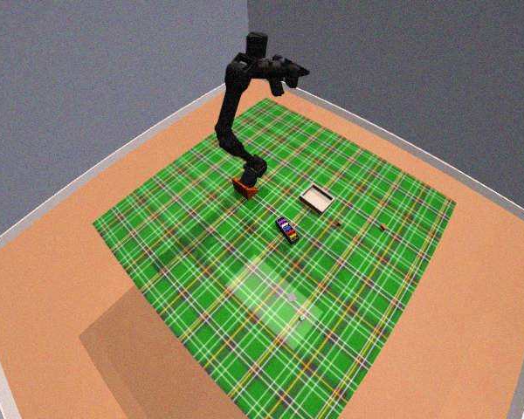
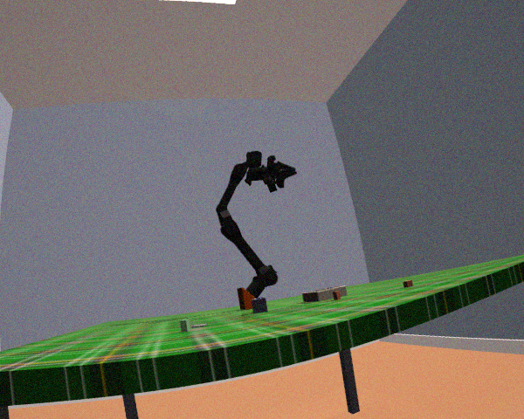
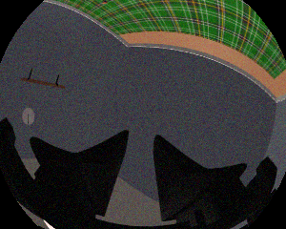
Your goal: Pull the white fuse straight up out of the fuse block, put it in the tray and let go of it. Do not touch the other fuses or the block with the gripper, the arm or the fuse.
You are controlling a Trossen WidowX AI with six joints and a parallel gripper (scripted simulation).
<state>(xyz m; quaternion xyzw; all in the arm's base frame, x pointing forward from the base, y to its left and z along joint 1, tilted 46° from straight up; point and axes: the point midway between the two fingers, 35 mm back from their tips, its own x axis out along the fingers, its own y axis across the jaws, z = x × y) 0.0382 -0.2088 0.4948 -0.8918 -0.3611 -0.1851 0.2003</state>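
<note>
The white fuse lies 50 cm below my gripper tip, 31 cm to the right of it and 13 cm ahead of it. From my gripper tip the other things lie so: grey piece: 55 cm to the right, 52 cm below, 31 cm ahead; then green piece: 59 cm to the right, 51 cm below, 38 cm ahead; then tray: 52 cm below, 17 cm ahead, 10 cm to the right.
</note>
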